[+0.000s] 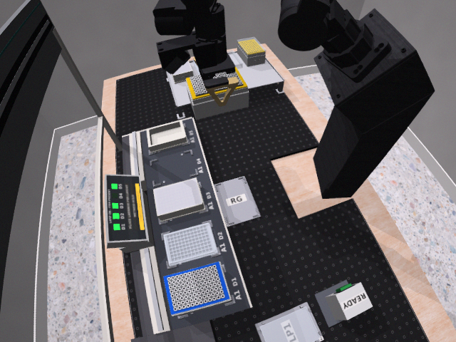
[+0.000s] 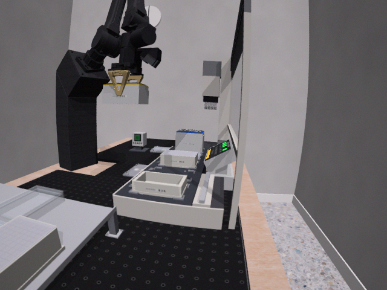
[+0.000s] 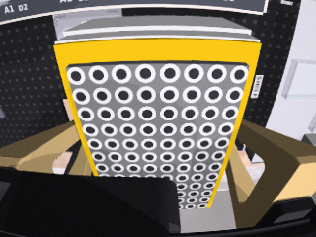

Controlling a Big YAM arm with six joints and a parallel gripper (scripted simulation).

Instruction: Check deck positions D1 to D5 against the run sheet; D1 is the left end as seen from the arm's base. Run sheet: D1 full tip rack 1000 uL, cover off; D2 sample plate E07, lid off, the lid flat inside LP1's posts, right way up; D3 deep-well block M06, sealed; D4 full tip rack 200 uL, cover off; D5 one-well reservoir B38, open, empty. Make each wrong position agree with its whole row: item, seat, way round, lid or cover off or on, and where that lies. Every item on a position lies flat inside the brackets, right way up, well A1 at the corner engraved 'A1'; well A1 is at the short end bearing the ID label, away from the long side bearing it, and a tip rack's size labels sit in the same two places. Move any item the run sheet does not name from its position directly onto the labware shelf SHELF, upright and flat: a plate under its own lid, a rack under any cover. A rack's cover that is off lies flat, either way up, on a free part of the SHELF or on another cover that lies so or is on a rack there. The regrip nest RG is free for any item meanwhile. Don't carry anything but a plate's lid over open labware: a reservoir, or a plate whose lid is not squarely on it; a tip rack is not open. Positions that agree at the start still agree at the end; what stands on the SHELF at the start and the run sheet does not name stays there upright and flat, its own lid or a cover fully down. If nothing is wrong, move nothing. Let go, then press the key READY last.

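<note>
Now: the one-well reservoir 24 cm below my hand, 14 cm to the right of it and 14 cm ahead of it. Round my hand: regrip nest (30 cm below, 14 cm to the left, 2 cm ahead); clear well plate (24 cm below, 23 cm to the left, 19 cm ahead); yellow-rimmed tip rack (1 cm behind, 1 cm above).
</note>
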